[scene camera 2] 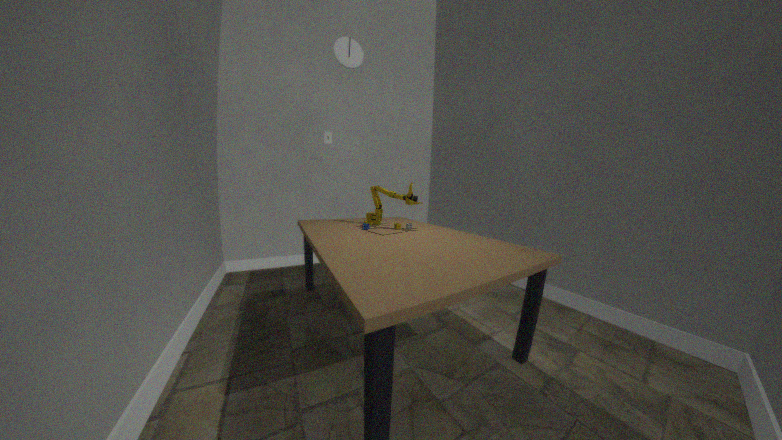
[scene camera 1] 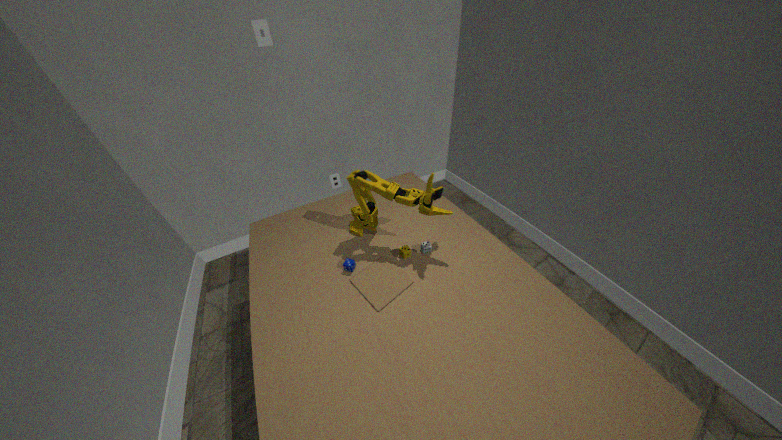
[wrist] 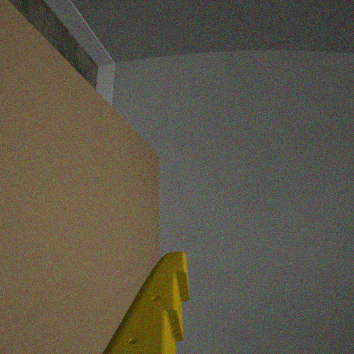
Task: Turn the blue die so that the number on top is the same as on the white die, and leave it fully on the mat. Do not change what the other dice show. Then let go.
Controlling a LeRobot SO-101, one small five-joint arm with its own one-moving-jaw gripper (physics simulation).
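Frame: origin at the arm's base, x ahead, y left, z up, level; centimetres.
Seen in the pictures: hand, its tool point: (scene camera 2: pixel 421 202) (scene camera 1: pixel 451 212) (wrist: pixel 186 269); arm's base, origin of its link: (scene camera 2: pixel 373 224) (scene camera 1: pixel 365 230).
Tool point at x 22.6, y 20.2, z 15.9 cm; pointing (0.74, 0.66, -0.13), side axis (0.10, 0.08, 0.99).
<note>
Offsets run from my tool point to a thing's middle. Level surfaces: height alone.
The blue die @(dx -8.5, dy -31.7, dz -14.4 cm) (scene camera 1: pixel 348 265) (scene camera 2: pixel 365 226) rests left of the other dice, near the left end of the thin dark outline. The yellow die @(dx -4.4, dy -13.4, dz -14.4 cm) (scene camera 1: pixel 404 251) (scene camera 2: pixel 397 226) and the white die @(dx -2.5, dy -6.3, dz -14.4 cm) (scene camera 1: pixel 425 247) (scene camera 2: pixel 409 226) rest close together to the right. Their top numbers are too small to read surely. Two dark edges of the mat @(dx +1.0, dy -25.1, dz -15.7 cm) (scene camera 1: pixel 364 296) meet in a corner; its other edges cannot be made out. My gripper (scene camera 1: pixel 441 193) (scene camera 2: pixel 416 193) is wide open and empty, high above the table, beyond the white die. In the wrist view one notched jaw shows; no die shows there.
The wooden table @(dz -15.9 cm) (scene camera 1: pixel 464 350) (scene camera 2: pixel 437 262) (wrist: pixel 60 200) carries the arm's base (scene camera 1: pixel 363 221) (scene camera 2: pixel 374 218), behind the dice. Grey walls stand behind and beside the table. The arm's shadow falls around the yellow and white dice.
</note>
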